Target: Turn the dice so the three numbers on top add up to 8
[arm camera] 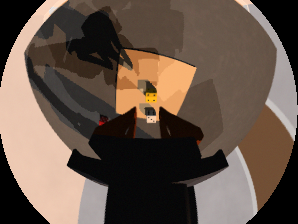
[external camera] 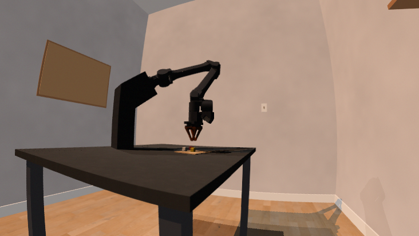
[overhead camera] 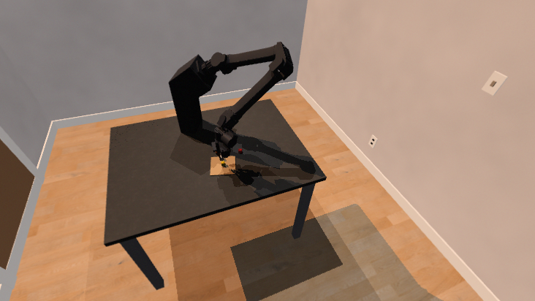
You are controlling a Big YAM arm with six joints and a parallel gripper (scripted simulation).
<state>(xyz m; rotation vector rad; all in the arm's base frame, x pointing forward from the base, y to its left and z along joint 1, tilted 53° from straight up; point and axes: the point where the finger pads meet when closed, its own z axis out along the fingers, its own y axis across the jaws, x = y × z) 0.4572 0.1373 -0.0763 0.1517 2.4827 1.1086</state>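
Now: the yellow die 10 mm to the right of my hand and 50 mm below it. Also, from my hand: tan mat 10 mm to the right, 70 mm below; then red die 80 mm behind, 110 mm to the left, 60 mm below; then white die 50 mm behind, 10 mm to the right, 50 mm below.
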